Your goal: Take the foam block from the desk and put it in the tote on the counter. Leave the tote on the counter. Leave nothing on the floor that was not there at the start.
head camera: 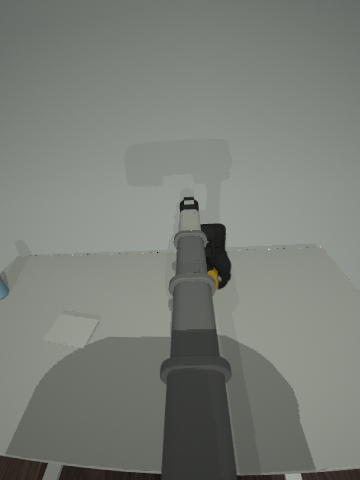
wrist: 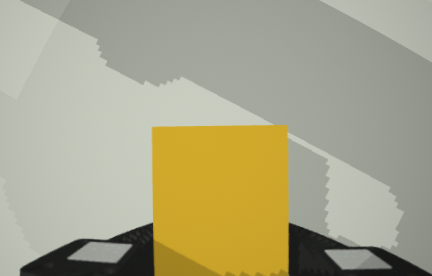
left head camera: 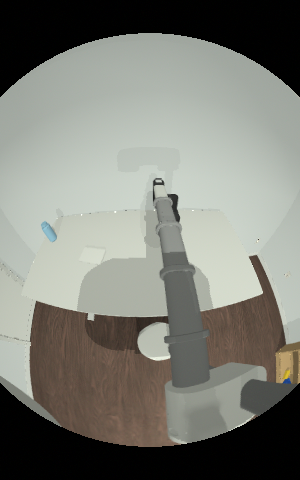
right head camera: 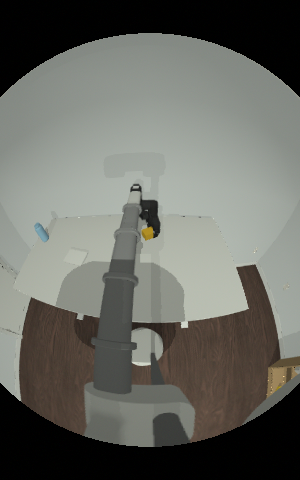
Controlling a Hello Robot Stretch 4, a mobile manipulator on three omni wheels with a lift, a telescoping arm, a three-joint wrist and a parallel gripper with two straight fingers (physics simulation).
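Frame: origin at the robot's base, x right, y ahead, z up, level; centimetres.
Seen in the pictures: gripper, between the fingertips: [head camera: 215,282] [wrist: 225,241] [right head camera: 152,233]; robot's base, origin of its link: [left head camera: 157,340] [right head camera: 142,345].
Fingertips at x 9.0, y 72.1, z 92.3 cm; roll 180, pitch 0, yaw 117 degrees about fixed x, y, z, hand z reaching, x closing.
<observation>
Offsets run from my fingertips to a thing's middle. "spot": to the spot under its first point. Level surfaces: height alone.
The yellow foam block @[dx -1.8, dy -1.3, dz +2.3 cm] [head camera: 214,279] [right head camera: 147,233] [wrist: 220,185] is over the rear part of the pale desk @[dz +0.0 cm] [head camera: 135,300] [left head camera: 125,235] [right head camera: 200,270]. My gripper [right head camera: 151,234] [wrist: 225,241] is open, with one black finger on each side of the block in the wrist view. The block's near face covers the inner ends of both fingers, so contact cannot be seen. In the head camera view the arm partly hides the block. In the left head camera view the arm hides block and fingers. I cannot make out a tote on a counter for certain.
A blue bottle @[dx -88.0, dy -4.9, dz +8.3 cm] [head camera: 2,287] [left head camera: 48,231] [right head camera: 41,232] and a flat white square @[spot: dx -48.2, dy -21.3, dz +1.0 cm] [head camera: 72,330] [left head camera: 92,255] [right head camera: 75,256] are at the left. A round white seat [left head camera: 154,341] [right head camera: 147,345] stands before the desk. A tan box [left head camera: 286,357] [right head camera: 277,377] with coloured things is at the lower right. A wall rises behind the desk.
</observation>
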